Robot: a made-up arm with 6 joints. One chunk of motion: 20 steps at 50 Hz.
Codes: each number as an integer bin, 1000 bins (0 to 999) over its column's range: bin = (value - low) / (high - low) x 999, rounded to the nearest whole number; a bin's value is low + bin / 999 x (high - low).
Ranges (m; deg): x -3.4..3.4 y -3.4..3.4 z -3.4..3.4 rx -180..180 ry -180..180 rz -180..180
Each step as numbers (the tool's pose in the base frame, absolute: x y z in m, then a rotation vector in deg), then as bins.
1 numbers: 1.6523 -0.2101 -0.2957 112.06 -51.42 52.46
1 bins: 742 469 456 810 357 645
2 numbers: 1.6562 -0.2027 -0.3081 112.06 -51.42 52.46
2 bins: 743 470 454 810 357 645
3 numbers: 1.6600 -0.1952 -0.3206 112.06 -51.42 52.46
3 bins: 743 471 452 810 357 645
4 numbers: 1.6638 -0.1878 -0.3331 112.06 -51.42 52.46
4 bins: 744 472 451 810 357 645
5 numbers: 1.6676 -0.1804 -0.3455 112.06 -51.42 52.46
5 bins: 744 473 449 810 357 645
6 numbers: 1.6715 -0.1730 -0.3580 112.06 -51.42 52.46
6 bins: 745 474 447 810 357 645
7 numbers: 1.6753 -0.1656 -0.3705 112.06 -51.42 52.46
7 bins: 746 475 445 810 357 645
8 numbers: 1.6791 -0.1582 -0.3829 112.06 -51.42 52.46
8 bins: 746 476 443 810 357 645
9 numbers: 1.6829 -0.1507 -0.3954 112.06 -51.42 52.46
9 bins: 747 477 441 810 357 645
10 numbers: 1.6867 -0.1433 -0.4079 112.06 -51.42 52.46
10 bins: 747 478 440 810 357 645
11 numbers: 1.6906 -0.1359 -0.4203 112.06 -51.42 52.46
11 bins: 748 480 438 810 357 645
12 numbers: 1.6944 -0.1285 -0.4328 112.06 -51.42 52.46
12 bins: 748 481 436 810 357 645
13 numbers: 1.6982 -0.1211 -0.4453 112.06 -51.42 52.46
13 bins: 749 482 434 810 357 645
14 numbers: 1.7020 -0.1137 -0.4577 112.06 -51.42 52.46
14 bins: 750 483 432 810 357 645
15 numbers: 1.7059 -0.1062 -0.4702 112.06 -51.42 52.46
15 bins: 750 484 430 810 357 645
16 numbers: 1.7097 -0.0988 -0.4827 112.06 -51.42 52.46
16 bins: 751 485 429 810 357 645
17 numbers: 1.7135 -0.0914 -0.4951 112.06 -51.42 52.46
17 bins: 751 486 427 810 357 645
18 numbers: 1.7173 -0.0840 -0.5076 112.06 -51.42 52.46
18 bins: 752 487 425 810 357 645
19 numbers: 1.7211 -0.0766 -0.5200 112.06 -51.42 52.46
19 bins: 752 488 423 810 357 645
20 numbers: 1.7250 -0.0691 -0.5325 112.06 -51.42 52.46
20 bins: 753 489 421 810 357 645
